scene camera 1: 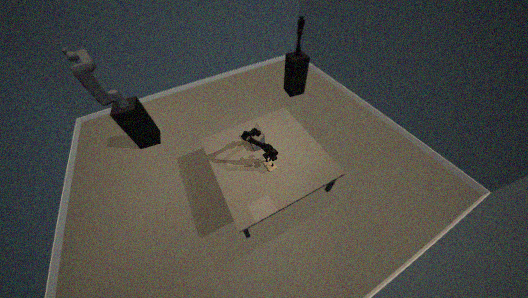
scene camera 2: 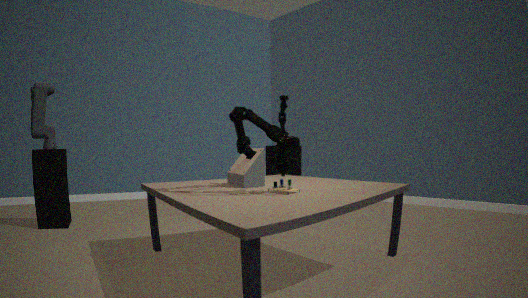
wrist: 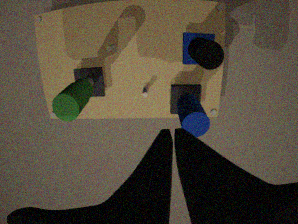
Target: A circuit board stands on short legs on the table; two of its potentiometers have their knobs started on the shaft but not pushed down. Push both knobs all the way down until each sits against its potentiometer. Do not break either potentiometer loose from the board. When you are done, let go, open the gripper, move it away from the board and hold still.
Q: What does the gripper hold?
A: Nothing.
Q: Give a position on a blue knob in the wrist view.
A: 193,118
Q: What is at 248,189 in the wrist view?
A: The gripper.
